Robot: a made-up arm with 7 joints. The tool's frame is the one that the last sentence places. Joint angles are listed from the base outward.
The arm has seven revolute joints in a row. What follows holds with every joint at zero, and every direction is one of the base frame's.
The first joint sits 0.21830 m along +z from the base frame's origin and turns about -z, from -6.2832 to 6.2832 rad.
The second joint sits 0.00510 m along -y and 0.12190 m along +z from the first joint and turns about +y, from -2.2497 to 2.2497 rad.
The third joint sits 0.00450 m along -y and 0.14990 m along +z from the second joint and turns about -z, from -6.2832 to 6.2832 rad.
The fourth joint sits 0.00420 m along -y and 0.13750 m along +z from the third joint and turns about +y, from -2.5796 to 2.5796 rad.
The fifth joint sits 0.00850 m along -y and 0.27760 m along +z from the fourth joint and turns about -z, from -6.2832 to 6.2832 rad.
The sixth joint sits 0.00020 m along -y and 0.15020 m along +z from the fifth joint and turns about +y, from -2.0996 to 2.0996 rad.
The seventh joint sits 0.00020 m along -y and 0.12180 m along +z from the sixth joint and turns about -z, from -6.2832 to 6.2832 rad.
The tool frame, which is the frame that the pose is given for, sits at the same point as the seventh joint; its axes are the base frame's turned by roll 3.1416, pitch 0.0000 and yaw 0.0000 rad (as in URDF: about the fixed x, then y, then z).
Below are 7 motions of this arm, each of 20 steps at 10 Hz.
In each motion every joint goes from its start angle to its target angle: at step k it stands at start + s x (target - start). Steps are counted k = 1, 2, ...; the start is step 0. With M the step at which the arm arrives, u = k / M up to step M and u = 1 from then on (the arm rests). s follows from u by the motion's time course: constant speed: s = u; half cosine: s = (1 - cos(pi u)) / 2; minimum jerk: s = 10 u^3 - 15 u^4 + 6 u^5.
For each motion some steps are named. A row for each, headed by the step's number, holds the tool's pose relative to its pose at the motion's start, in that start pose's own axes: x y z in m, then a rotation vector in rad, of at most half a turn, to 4 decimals.
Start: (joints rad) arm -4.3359 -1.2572 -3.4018 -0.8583 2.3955 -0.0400 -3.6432
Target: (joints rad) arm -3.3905 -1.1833 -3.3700 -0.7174 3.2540 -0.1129 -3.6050
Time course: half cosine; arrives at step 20
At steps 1, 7, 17, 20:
1: -0.0027 0.0000 -0.0003 0.0003 0.0019 0.0107
7: -0.1212 -0.0121 -0.0074 0.0285 0.0919 0.4746
17: -0.3957 -0.1531 0.0353 0.2560 0.3737 1.6120
20: -0.4139 -0.1711 0.0425 0.2853 0.4005 1.7008

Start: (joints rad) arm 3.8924 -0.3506 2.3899 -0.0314 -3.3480 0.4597 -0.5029
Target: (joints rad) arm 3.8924 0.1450 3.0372 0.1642 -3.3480 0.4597 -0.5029
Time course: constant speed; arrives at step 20
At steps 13, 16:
13: -0.0130 0.2270 -0.0130 0.3634 0.0647 0.2970
16: -0.0071 0.2749 -0.0099 0.4385 0.0557 0.3738

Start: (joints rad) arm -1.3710 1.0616 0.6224 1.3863 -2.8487 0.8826 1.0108
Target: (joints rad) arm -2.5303 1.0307 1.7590 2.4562 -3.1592 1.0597 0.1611
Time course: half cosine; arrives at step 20
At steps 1, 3, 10, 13, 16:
1: 0.0007 0.0003 0.0012 0.0029 -0.0002 -0.0017
3: 0.0054 0.0020 0.0113 0.0235 0.0000 -0.0145
10: 0.0103 -0.0600 0.1188 0.0251 0.1072 -0.1463
13: 0.0069 -0.1186 0.1870 -0.1041 0.1786 -0.2672
16: 0.0057 -0.1577 0.2489 -0.2496 0.2174 -0.4053

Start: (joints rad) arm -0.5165 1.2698 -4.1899 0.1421 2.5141 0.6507 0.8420
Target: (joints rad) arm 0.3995 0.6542 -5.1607 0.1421 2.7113 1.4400 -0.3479
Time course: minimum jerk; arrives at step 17
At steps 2, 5, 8, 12, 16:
2: -0.0104 -0.0001 0.0046 -0.0066 0.0087 -0.0164
5: -0.1142 -0.0089 0.0592 -0.0917 0.0885 -0.1728
8: -0.2885 -0.0730 0.1930 -0.3254 0.1584 -0.4053
12: -0.4195 -0.2439 0.3790 -0.6247 -0.0112 -0.5550
16: -0.4333 -0.3237 0.4366 -0.6802 -0.1529 -0.5765

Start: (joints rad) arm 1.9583 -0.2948 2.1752 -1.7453 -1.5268 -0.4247 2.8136
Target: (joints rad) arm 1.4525 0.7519 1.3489 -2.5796 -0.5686 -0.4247 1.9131
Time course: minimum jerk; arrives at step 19
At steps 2, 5, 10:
2: 0.0024 0.0077 -0.0025 0.0164 -0.0102 -0.0116
5: 0.0381 0.0907 -0.0207 0.1979 -0.1263 -0.1263
10: 0.2584 0.3411 0.0931 0.9206 -0.6546 -0.3493

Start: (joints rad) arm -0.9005 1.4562 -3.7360 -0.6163 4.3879 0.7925 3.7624
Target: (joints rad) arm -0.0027 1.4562 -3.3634 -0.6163 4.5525 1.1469 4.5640
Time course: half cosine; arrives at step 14
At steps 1, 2, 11, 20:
1: -0.0093 -0.0021 -0.0033 0.0013 0.0150 0.0044
2: -0.0370 -0.0079 -0.0125 0.0066 0.0591 0.0174
11: -0.6721 0.0955 -0.0157 0.6513 0.8625 0.2317
20: -0.7394 0.1382 0.0118 0.7961 0.9140 0.2398

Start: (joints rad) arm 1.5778 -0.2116 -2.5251 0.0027 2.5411 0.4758 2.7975
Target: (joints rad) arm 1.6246 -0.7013 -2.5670 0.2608 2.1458 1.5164 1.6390
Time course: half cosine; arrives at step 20
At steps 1, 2, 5, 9, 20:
1: 0.0018 0.0013 0.0012 0.0011 0.0026 -0.0088
2: 0.0073 0.0053 0.0049 0.0044 0.0105 -0.0350
5: 0.0419 0.0320 0.0321 0.0255 0.0669 -0.2045
9: 0.1102 0.0935 0.1087 0.0604 0.2200 -0.5495
20: 0.1998 0.2069 0.3289 -0.0224 0.6048 -1.0570

